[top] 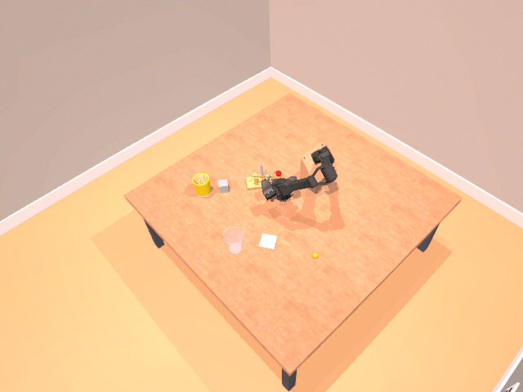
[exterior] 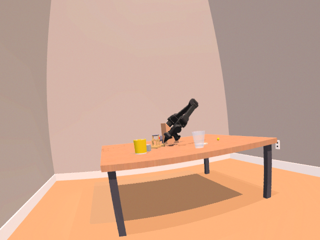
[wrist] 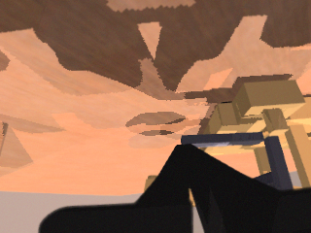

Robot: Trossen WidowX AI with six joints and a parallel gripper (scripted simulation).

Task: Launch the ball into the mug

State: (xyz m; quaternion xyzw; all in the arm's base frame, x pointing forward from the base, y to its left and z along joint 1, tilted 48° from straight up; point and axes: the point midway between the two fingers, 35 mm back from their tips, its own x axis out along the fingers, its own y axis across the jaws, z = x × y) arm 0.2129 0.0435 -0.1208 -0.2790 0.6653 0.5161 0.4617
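My gripper tip is now 30 mm past the red ball, 30 mm to the left of it and 30 mm below it. The rest, counted from my gripper tip: grey cube: 230 mm ahead, 190 mm to the right, 10 mm below; flat white square: 270 mm ahead, 240 mm to the left, 30 mm below; wooden catapult: 30 mm ahead, 50 mm to the right, 20 mm above.
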